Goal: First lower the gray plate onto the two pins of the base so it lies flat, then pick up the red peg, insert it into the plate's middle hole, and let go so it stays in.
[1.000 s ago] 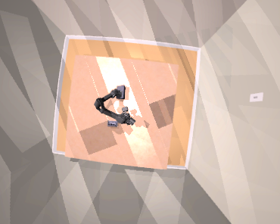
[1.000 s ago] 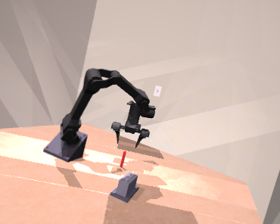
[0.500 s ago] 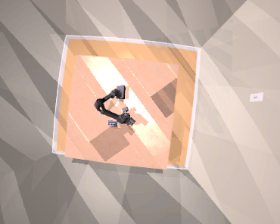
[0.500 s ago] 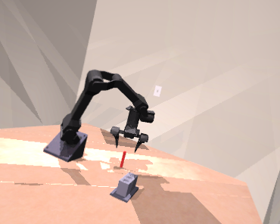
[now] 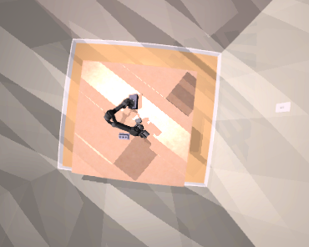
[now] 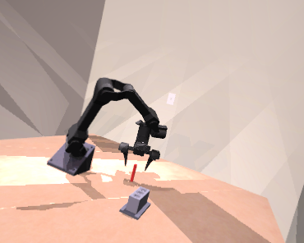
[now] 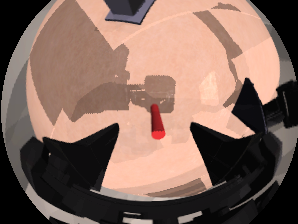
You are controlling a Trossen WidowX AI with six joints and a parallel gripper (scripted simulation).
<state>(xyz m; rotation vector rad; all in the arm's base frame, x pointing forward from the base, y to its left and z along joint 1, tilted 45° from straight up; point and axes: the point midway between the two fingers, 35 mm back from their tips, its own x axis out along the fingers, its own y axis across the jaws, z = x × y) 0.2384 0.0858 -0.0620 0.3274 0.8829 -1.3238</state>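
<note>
Right now my gripper tip is 20 mm above the red peg. Also, from my gripper tip: gray plate 190 mm to the right, 110 mm ahead, 20 mm below; dark base 190 mm to the right, 110 mm ahead, 50 mm below.
</note>
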